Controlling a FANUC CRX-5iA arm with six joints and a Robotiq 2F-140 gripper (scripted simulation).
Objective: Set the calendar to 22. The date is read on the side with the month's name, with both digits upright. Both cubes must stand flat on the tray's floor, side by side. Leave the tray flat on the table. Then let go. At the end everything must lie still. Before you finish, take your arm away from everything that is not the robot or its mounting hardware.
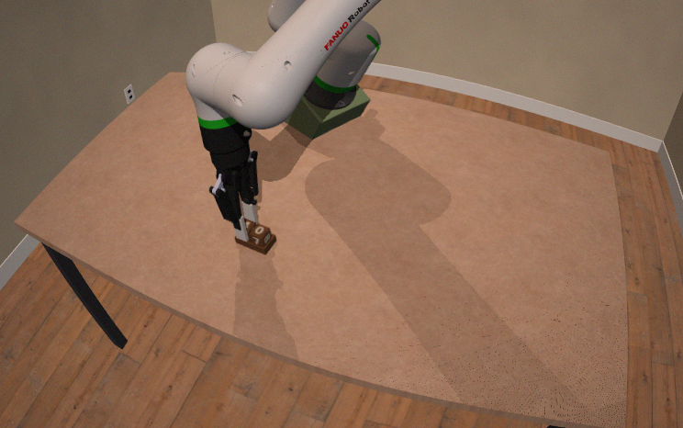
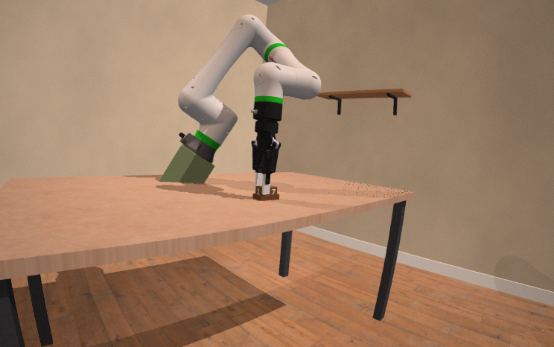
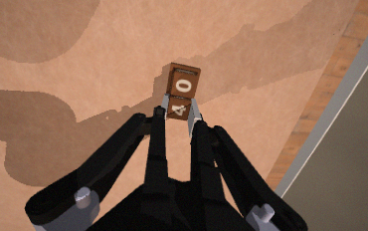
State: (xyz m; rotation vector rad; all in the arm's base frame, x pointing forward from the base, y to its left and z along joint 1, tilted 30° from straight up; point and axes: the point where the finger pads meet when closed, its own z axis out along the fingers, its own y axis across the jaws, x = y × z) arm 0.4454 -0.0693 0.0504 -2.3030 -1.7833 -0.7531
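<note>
My gripper is now 10 mm short of the digit cube, 30 mm to the right of it and 30 mm above it. Round my hand: tray: 20 mm to the left, 40 mm below.
</note>
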